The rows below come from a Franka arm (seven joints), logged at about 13 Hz.
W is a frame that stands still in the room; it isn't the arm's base.
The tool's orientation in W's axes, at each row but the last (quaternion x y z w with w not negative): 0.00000, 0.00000, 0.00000, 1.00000; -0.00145, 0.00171, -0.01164, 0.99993; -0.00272, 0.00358, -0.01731, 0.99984; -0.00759, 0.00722, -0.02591, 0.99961; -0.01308, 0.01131, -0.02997, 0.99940; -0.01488, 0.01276, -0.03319, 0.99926
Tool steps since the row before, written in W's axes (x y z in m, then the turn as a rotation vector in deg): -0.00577, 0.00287, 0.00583, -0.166, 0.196, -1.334; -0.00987, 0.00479, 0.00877, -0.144, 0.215, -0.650; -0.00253, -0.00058, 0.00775, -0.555, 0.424, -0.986; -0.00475, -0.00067, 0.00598, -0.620, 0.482, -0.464; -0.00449, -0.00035, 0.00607, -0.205, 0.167, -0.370; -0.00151, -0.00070, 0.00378, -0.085, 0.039, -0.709
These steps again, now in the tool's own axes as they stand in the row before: -0.00577, 0.00287, 0.00583, -0.166, 0.196, -1.334; -0.01001, 0.00453, 0.00875, -0.147, 0.214, -0.650; -0.00256, -0.00071, 0.00773, -0.562, 0.410, -0.988; -0.00479, -0.00101, 0.00590, -0.638, 0.456, -0.466; -0.00459, -0.00078, 0.00595, -0.207, 0.164, -0.370; -0.00155, -0.00091, 0.00372, -0.070, 0.055, -0.710
